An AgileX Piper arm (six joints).
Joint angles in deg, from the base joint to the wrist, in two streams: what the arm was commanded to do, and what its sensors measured. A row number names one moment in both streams.
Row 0, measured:
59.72, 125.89, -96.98, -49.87, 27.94, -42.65
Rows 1 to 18, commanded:
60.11, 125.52, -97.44, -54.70, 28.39, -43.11
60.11, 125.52, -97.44, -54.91, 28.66, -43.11
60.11, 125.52, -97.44, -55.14, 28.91, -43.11
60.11, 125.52, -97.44, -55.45, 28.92, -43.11
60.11, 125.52, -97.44, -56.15, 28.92, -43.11
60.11, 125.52, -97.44, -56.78, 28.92, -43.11
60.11, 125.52, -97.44, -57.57, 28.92, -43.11
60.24, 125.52, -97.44, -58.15, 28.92, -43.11
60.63, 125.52, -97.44, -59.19, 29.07, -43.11
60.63, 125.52, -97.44, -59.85, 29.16, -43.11
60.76, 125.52, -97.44, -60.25, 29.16, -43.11
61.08, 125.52, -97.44, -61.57, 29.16, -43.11
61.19, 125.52, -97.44, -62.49, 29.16, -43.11
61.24, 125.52, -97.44, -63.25, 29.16, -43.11
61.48, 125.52, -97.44, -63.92, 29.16, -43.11
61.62, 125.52, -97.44, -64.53, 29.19, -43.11
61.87, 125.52, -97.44, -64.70, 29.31, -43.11
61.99, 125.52, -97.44, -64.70, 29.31, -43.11
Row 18, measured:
61.27, 125.89, -96.98, -62.48, 29.12, -42.65
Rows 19 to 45, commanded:
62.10, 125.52, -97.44, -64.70, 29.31, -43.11
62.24, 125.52, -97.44, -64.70, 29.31, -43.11
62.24, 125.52, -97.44, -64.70, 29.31, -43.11
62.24, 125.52, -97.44, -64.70, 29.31, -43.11
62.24, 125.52, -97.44, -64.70, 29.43, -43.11
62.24, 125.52, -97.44, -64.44, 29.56, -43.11
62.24, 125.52, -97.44, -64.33, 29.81, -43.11
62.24, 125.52, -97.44, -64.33, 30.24, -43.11
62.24, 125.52, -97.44, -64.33, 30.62, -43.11
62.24, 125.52, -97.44, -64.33, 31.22, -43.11
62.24, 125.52, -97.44, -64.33, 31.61, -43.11
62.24, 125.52, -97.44, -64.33, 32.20, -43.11
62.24, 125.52, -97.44, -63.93, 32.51, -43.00
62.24, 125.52, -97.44, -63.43, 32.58, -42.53
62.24, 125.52, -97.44, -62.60, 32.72, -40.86
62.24, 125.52, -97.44, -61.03, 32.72, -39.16
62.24, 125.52, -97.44, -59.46, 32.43, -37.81
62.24, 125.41, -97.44, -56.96, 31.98, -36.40
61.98, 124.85, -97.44, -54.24, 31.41, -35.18
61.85, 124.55, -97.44, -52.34, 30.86, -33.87
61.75, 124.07, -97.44, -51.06, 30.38, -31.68
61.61, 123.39, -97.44, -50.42, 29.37, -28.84
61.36, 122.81, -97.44, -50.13, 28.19, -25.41
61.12, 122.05, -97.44, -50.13, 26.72, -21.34
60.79, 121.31, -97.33, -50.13, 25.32, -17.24
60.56, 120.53, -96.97, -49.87, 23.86, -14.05
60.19, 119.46, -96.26, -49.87, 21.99, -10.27
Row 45, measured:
61.63, 123.65, -96.98, -50.56, 28.07, -24.04
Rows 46 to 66, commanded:
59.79, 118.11, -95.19, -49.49, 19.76, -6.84
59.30, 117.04, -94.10, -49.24, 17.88, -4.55
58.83, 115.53, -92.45, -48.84, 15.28, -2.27
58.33, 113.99, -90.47, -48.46, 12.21, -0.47
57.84, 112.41, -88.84, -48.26, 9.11, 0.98
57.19, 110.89, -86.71, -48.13, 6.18, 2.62
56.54, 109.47, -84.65, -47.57, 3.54, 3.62
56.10, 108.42, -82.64, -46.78, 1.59, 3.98
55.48, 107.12, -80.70, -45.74, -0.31, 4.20
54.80, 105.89, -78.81, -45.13, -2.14, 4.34
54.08, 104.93, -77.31, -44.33, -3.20, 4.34
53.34, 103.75, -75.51, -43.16, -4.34, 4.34
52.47, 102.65, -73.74, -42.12, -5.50, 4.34
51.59, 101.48, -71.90, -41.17, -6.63, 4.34
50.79, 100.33, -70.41, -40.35, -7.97, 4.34
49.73, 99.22, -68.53, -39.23, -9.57, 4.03
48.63, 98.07, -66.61, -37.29, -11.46, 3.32
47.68, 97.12, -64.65, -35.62, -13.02, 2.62
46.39, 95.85, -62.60, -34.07, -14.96, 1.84
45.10, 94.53, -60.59, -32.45, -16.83, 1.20
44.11, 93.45, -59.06, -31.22, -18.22, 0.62
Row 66, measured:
48.12, 98.11, -65.39, -36.98, -10.90, 3.07
